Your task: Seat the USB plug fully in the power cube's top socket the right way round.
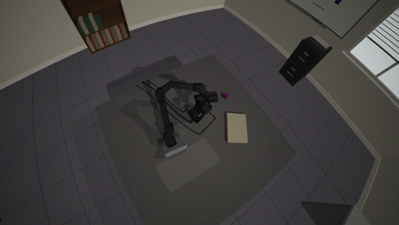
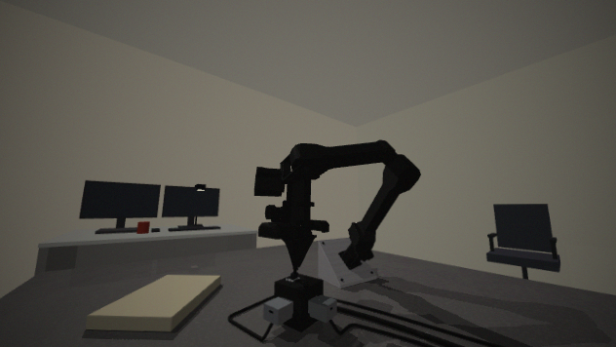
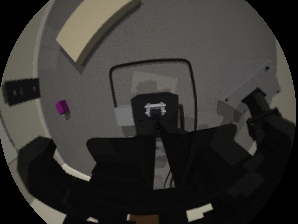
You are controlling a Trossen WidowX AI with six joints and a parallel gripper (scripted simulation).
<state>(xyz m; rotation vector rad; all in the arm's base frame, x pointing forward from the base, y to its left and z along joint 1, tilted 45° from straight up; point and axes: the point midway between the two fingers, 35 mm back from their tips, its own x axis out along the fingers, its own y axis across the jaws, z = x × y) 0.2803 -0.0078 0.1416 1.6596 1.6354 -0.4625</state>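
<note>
The dark USB plug lies 1 cm to the right of my gripper tip and 1 cm below it. From my gripper tip the other things lie so: beige slab 21 cm ahead, 24 cm to the right, 9 cm below; then purple block 32 cm ahead, 5 cm to the left, 9 cm below.
</note>
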